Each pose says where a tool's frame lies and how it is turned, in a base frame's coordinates. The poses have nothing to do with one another.
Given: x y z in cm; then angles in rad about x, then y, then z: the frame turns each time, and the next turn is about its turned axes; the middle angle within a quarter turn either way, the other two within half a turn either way.
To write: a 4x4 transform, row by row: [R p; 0 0 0 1], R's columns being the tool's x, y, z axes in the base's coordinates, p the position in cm. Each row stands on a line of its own. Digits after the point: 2 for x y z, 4 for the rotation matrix.
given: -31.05 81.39 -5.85 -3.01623 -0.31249 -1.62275
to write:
-0.0494 0.9503 -0.3074 -31.05
0.9888 0.0899 0.1190 81.39
0.1407 -0.2981 -0.9441 -5.85
0 0 0 1

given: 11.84 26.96 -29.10 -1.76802 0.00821 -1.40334
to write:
0.1667 0.9860 0.0082 11.84
0.1919 -0.0406 0.9806 26.96
0.9672 -0.1619 -0.1959 -29.10
0 0 0 1

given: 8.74 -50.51 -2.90 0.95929 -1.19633 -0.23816
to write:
0.3555 0.0863 -0.9307 8.74
-0.8760 0.3781 -0.2995 -50.51
0.3261 0.9217 0.2100 -2.90
0 0 0 1

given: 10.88 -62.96 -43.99 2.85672 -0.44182 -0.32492
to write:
0.8567 0.2886 -0.4276 10.88
0.1925 -0.9478 -0.2540 -62.96
-0.4786 0.1353 -0.8675 -43.99
0 0 0 1

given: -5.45 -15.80 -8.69 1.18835 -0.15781 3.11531
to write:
-0.9872 -0.0260 -0.1572 -5.45
0.1556 -0.3692 -0.9162 -15.80
-0.0342 -0.9290 0.3686 -8.69
0 0 0 1

